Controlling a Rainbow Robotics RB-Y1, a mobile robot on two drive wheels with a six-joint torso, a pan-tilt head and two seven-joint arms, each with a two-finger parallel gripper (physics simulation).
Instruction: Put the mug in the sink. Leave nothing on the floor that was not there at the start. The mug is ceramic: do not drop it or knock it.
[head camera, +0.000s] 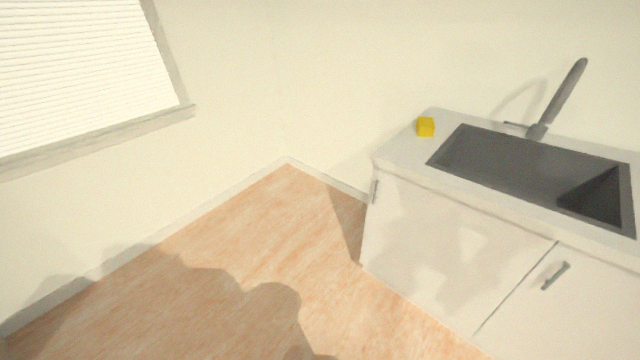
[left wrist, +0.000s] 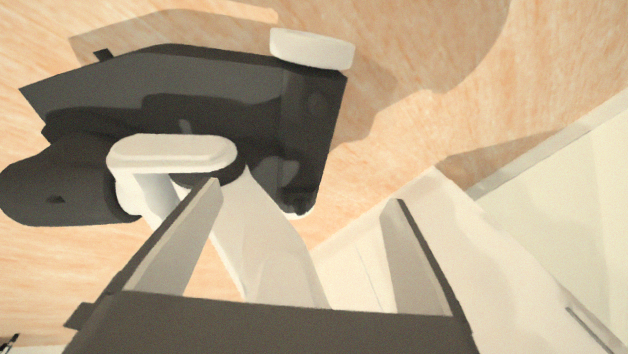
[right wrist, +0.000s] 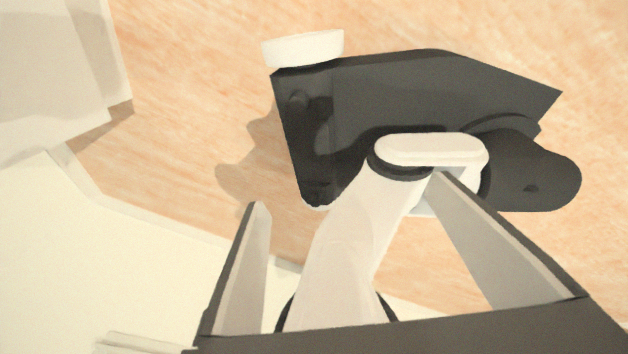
In view: the left gripper (left wrist: 304, 198), the right gripper (right wrist: 344, 197), a sink counter (head camera: 505, 234) and a window (head camera: 83, 83).
The sink counter also shows in the left wrist view (left wrist: 505, 293) and in the right wrist view (right wrist: 69, 69).
